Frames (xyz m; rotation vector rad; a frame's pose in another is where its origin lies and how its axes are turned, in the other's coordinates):
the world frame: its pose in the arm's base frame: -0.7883 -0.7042 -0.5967 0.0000 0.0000 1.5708
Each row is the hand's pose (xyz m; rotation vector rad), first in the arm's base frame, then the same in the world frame.
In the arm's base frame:
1: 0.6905 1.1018 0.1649 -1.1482 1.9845 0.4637
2: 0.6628 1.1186 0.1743 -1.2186 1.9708 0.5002
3: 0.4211 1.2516 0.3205 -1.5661 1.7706 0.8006
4: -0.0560 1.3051 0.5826 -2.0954 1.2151 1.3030
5: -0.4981 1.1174 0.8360 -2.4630 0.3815 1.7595
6: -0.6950 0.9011 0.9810 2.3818 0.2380 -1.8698
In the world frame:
1: 1.8060 -1.4788 0.7616 0.5873 2.2001 -0.3713
2: 1.8228 -1.4511 0.7710 0.5249 2.2258 -0.3223
3: 1.9558 -1.2094 0.9172 0.1365 2.2272 -0.0231
4: 2.0093 -0.7323 1.1793 -0.5450 2.0495 0.4693
5: 1.8216 -0.2902 1.4327 -1.1973 1.6362 0.9324
6: 1.6053 -0.0933 1.5777 -1.5423 1.2621 1.1940

